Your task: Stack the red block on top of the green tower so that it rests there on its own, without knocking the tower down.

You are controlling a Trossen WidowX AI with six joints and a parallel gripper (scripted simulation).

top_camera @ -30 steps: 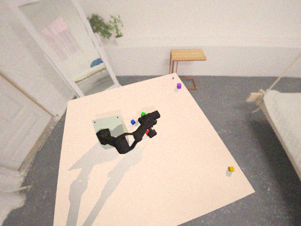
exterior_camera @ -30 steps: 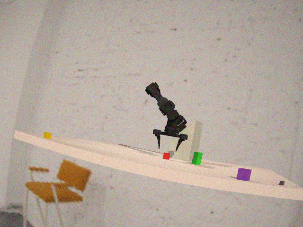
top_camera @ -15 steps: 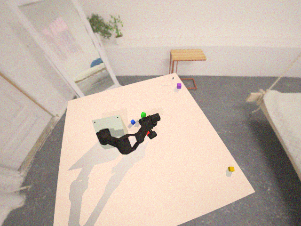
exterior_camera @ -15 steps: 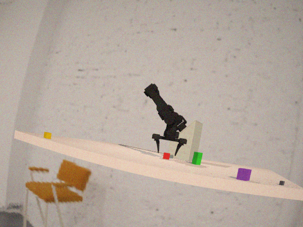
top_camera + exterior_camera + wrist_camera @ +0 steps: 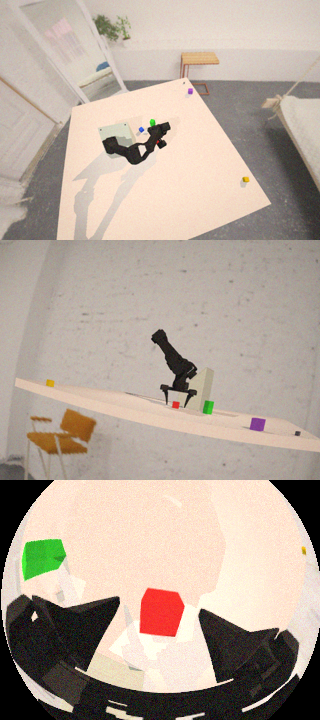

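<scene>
Now: gripper tip 140 mm to the right of the small blue block, 110 mm past it and 10 mm below it. Also, from my gripper tip: yellow block (510 mm ahead, 410 mm to the right); then purple block (460 mm to the left, 440 mm ahead, 10 mm above); then red block (10 mm above).
</scene>
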